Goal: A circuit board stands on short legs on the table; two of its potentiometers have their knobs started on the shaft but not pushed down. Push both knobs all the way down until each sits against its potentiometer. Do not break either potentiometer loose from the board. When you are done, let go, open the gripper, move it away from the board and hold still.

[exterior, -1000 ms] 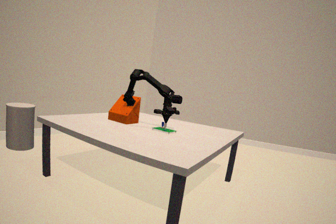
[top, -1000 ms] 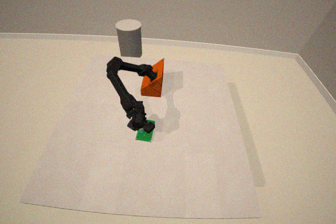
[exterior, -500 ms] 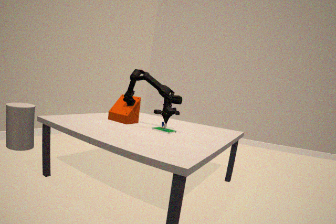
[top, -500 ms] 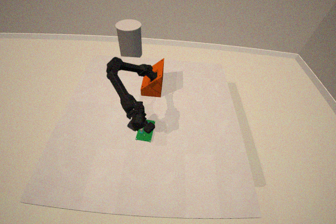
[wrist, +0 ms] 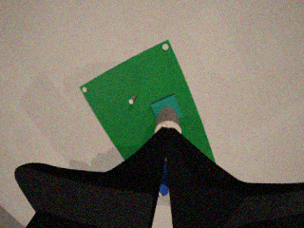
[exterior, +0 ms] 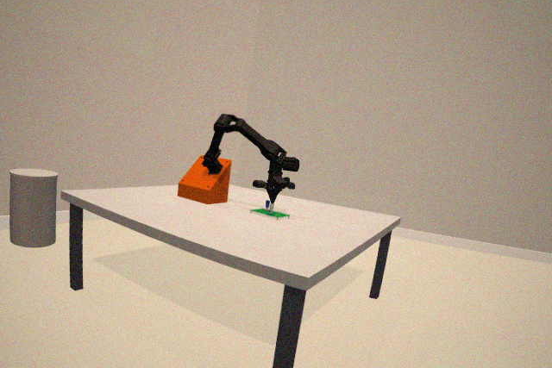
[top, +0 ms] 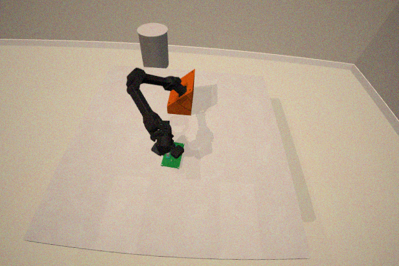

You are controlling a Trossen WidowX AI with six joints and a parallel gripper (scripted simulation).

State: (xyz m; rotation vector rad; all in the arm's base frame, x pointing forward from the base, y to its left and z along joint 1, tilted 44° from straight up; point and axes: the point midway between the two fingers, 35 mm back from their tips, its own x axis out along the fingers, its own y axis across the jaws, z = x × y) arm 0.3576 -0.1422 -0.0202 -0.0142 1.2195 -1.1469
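The white round knob lies 10 mm below my gripper tip. The rest, counted from my gripper tip: blue knob: 40 mm to the left, 40 mm behind, 10 mm below.
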